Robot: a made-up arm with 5 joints.
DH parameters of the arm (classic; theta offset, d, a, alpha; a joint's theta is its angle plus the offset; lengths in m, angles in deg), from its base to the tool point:
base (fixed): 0 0 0.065 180
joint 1: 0 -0.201 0.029 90
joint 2: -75.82 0 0.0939 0
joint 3: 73.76 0 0.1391 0
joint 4: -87.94 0.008 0 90
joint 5: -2.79 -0.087 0 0
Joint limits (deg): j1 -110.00..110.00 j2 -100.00..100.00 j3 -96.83..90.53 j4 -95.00..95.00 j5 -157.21..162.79
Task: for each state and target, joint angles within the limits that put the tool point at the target. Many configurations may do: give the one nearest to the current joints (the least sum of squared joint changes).
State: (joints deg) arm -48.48 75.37 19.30 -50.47 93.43
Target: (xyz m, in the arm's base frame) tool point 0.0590 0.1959 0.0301
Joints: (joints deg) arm -89.41 65.52 25.60 -57.16 93.43
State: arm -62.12 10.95 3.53 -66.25 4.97
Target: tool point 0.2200 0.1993 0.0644
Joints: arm -50.31 59.19 10.11 -45.42 4.97
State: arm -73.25 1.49 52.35 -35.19 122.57
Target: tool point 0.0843 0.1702 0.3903
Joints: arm -80.85 -37.81 28.29 -50.50 122.57
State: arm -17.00 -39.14 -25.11 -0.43 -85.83
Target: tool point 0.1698 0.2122 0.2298
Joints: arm -61.78 -16.10 25.26 24.22 -85.83
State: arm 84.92 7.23 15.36 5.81 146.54
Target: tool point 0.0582 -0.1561 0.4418
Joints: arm 95.43 -37.87 -3.58 -1.28 146.54
